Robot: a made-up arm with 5 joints. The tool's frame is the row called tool.
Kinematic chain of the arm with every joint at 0, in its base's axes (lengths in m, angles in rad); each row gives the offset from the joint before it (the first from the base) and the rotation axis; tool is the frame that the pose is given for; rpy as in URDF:
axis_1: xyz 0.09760 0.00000 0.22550 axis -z
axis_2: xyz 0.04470 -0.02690 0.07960 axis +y
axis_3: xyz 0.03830 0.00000 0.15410 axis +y
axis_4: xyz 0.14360 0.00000 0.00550 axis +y
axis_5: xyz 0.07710 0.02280 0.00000 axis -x
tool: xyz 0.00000 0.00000 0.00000 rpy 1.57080 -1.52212 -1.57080
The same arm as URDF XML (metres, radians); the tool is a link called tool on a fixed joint. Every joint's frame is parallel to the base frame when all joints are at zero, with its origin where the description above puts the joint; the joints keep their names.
<robot name="arm">
<link name="base_link"/>
<link name="link1"/>
<link name="link2"/>
<link name="link3"/>
<link name="link4"/>
<link name="link5"/>
<link name="tool"/>
<joint name="axis_1" type="continuous"><parent link="base_link"/><child link="link1"/><origin xyz="0.0976 0 0.2255"/><axis xyz="0 0 -1"/></joint>
<joint name="axis_2" type="continuous"><parent link="link1"/><child link="link2"/><origin xyz="0.0447 -0.0269 0.0796"/><axis xyz="0 1 0"/></joint>
<joint name="axis_3" type="continuous"><parent link="link2"/><child link="link3"/><origin xyz="0.0383 0 0.1541"/><axis xyz="0 1 0"/></joint>
<joint name="axis_4" type="continuous"><parent link="link3"/><child link="link4"/><origin xyz="0.1436 0 0.0055"/><axis xyz="0 1 0"/></joint>
<joint name="axis_5" type="continuous"><parent link="link4"/><child link="link5"/><origin xyz="0.0771 0.0228 0"/><axis xyz="-1 0 0"/></joint>
<joint name="tool_joint" type="fixed"><parent link="link5"/><child link="tool"/><origin xyz="0 0 0" rpy="1.5708 -1.5221 -1.5708"/></joint>
</robot>

